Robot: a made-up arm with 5 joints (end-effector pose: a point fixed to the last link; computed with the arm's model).
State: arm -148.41 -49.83 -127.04 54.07 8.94
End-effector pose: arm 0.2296 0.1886 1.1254 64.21 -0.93 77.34
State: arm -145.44 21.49 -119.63 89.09 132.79
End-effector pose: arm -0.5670 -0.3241 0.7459 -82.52 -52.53 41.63
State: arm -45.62 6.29 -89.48 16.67 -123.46
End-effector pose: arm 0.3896 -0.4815 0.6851 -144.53 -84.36 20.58
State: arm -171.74 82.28 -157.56 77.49 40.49
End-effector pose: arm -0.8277 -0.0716 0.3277 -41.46 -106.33 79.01
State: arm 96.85 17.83 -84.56 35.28 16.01
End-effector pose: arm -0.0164 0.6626 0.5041 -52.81 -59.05 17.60
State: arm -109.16 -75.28 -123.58 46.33 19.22
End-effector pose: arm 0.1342 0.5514 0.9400 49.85 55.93 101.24
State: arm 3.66 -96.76 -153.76 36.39 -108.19
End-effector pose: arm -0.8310 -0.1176 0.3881 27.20 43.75 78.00
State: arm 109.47 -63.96 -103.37 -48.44 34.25
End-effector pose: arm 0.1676 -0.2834 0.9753 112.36 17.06 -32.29
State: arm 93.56 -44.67 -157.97 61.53 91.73
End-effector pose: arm 0.1127 -0.5327 1.0219 38.12 27.43 3.40
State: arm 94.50 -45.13 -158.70 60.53 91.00
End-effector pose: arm 0.1220 -0.5435 1.0127 40.19 27.26 4.38
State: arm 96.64 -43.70 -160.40 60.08 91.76
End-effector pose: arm 0.1412 -0.5366 1.0142 40.23 28.72 6.95
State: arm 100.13 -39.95 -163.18 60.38 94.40
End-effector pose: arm 0.1685 -0.5062 1.0291 37.50 32.05 11.34
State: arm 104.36 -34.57 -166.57 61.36 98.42
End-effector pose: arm 0.1944 -0.4562 1.0526 32.35 36.47 16.65
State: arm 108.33 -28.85 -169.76 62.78 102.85
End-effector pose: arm 0.2096 -0.3986 1.0772 25.94 40.78 21.42
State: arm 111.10 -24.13 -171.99 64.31 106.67
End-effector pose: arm 0.2119 -0.3483 1.0970 19.86 44.03 24.49
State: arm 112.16 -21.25 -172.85 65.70 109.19
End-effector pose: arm 0.2058 -0.3150 1.1103 15.35 45.80 25.38
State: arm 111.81 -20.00 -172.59 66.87 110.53
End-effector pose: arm 0.1963 -0.2972 1.1186 12.49 46.44 24.62
